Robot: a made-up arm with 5 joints.
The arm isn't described. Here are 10 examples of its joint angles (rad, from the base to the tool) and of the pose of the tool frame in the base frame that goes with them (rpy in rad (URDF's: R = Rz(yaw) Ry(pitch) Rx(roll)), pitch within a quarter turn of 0, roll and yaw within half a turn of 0; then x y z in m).
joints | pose
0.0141 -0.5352 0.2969 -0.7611 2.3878 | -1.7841 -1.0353 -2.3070 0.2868 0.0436 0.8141
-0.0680 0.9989 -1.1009 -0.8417 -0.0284 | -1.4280 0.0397 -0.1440 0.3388 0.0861 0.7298
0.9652 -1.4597 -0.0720 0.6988 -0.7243 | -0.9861 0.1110 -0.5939 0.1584 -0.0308 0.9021
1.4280 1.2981 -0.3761 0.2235 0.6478 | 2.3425 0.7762 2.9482 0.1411 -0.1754 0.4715
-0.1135 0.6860 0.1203 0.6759 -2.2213 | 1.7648 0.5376 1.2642 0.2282 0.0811 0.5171
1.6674 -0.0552 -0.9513 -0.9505 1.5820 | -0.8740 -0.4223 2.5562 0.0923 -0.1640 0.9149
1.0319 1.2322 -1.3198 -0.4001 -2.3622 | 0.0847 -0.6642 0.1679 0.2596 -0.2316 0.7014
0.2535 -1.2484 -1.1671 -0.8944 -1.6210 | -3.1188 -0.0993 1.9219 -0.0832 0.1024 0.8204
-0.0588 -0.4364 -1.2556 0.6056 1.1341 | -1.8116 -0.4314 -1.0958 0.1478 0.0600 0.9269
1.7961 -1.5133 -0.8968 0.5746 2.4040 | -1.1584 -0.3307 1.7482 0.1247 0.0743 0.8911
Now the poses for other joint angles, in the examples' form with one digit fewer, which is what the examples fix.
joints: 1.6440 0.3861 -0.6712 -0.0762 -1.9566
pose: 0.033 -0.277 -0.590 0.098 -0.309 0.763
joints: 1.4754 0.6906 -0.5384 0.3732 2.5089
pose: 2.194 -0.424 -1.799 0.132 -0.292 0.619
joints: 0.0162 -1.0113 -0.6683 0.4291 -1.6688
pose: -0.923 -0.484 1.190 0.097 0.065 0.939
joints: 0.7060 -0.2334 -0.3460 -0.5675 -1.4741
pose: -0.857 -0.374 0.291 0.268 -0.096 0.863
